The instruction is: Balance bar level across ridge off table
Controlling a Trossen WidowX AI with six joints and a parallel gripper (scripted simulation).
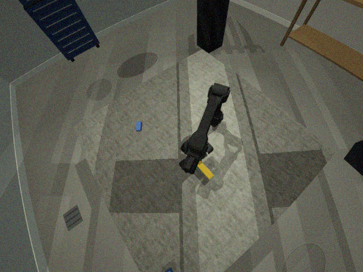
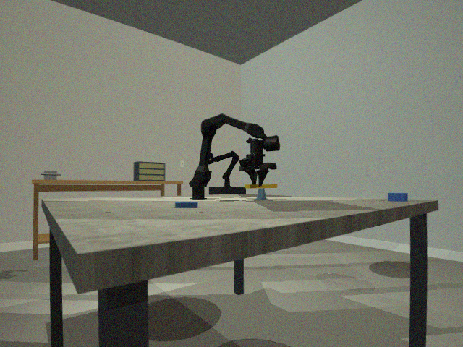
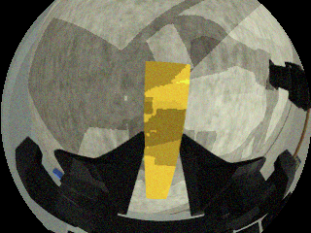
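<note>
Right now my gripper tip is 30 mm to the right of the yellow bar. From my gripper tip the other things lie so: flat blue block 150 mm ahead, 440 mm to the right, 60 mm below.
</note>
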